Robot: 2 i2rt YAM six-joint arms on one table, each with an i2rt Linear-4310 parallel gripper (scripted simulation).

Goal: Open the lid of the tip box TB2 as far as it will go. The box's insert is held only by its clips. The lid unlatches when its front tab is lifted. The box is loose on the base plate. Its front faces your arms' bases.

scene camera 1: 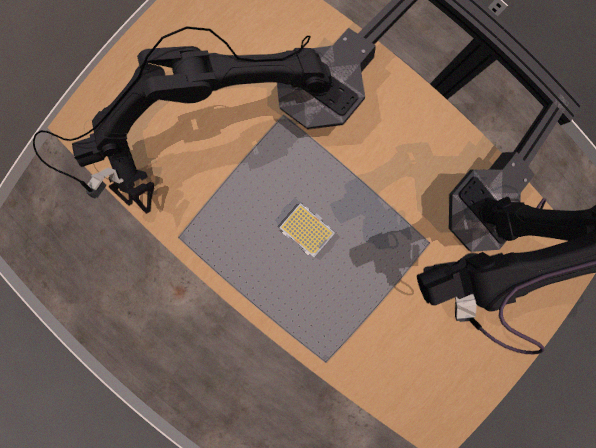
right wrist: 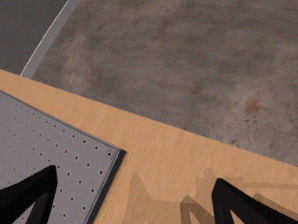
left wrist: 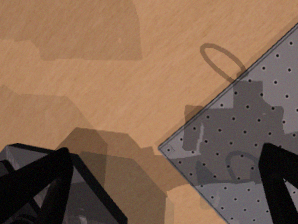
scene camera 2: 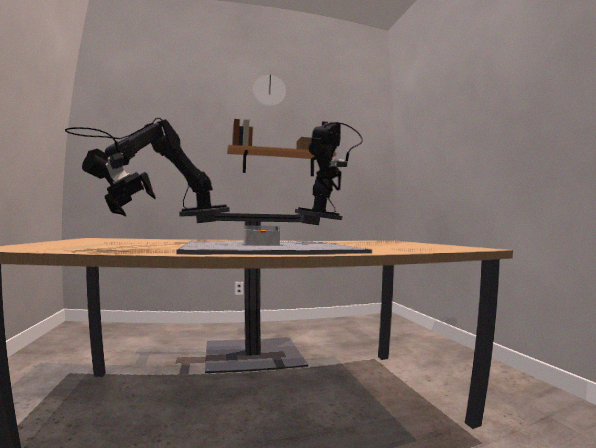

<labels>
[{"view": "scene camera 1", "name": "my right gripper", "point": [139,208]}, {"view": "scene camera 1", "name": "tip box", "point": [305,228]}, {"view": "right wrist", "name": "my right gripper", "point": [136,181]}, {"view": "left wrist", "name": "my left gripper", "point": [165,157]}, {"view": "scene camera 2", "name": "my right gripper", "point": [140,205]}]
</labels>
